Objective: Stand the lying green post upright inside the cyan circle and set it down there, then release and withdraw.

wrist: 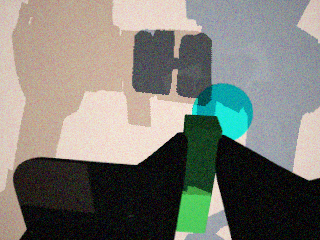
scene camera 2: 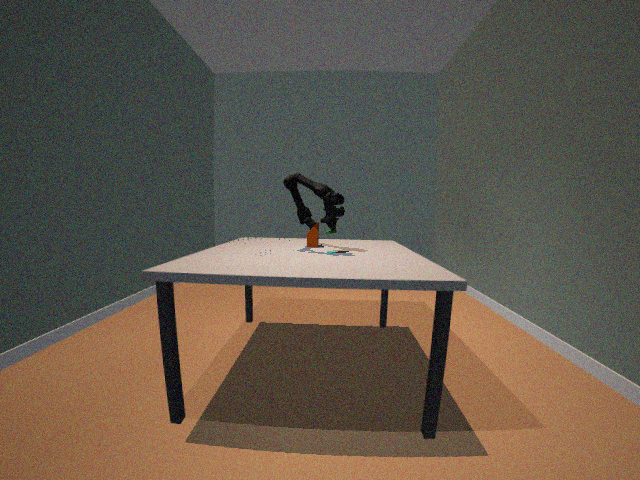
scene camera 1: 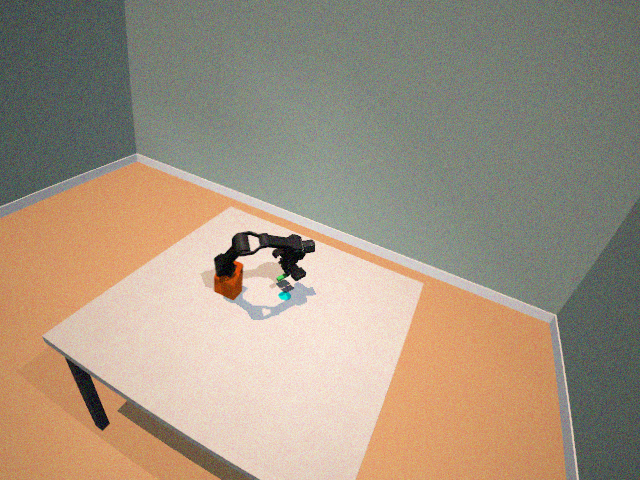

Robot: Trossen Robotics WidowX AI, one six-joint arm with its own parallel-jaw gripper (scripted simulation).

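Observation:
A green post (wrist: 203, 132) is carried by my gripper (wrist: 200, 142). I can see a cyan circle (wrist: 231, 105) as well.

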